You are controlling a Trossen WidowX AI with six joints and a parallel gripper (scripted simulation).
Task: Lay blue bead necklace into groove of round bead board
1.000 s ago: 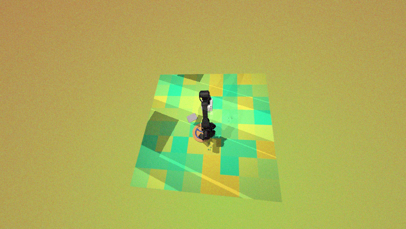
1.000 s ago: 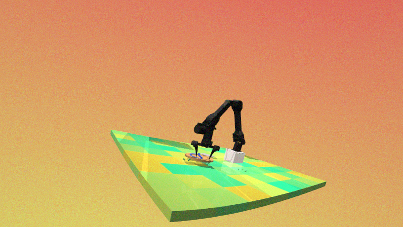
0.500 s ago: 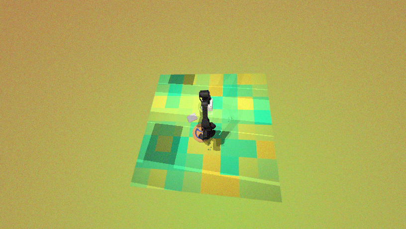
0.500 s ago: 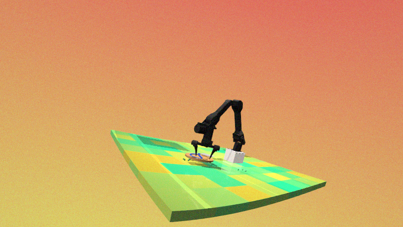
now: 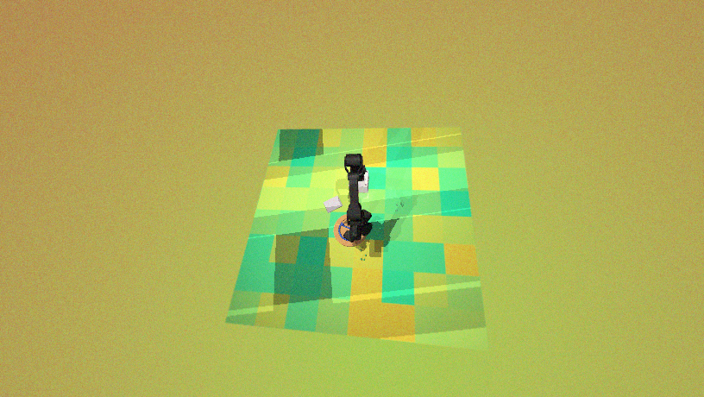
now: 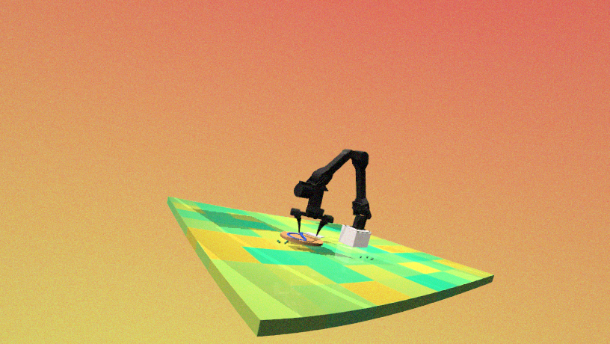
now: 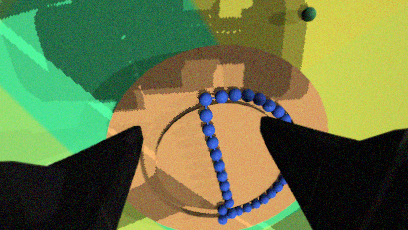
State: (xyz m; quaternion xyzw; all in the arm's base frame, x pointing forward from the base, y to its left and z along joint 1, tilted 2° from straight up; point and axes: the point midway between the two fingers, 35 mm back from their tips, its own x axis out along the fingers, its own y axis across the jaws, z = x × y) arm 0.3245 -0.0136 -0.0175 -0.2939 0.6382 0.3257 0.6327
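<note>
My gripper tip is now 50 mm to the left of the round bead board, 30 mm above it and 20 mm past it. Also, from my gripper tip: flat grey piece: 190 mm behind, 160 mm to the right, 40 mm below.
</note>
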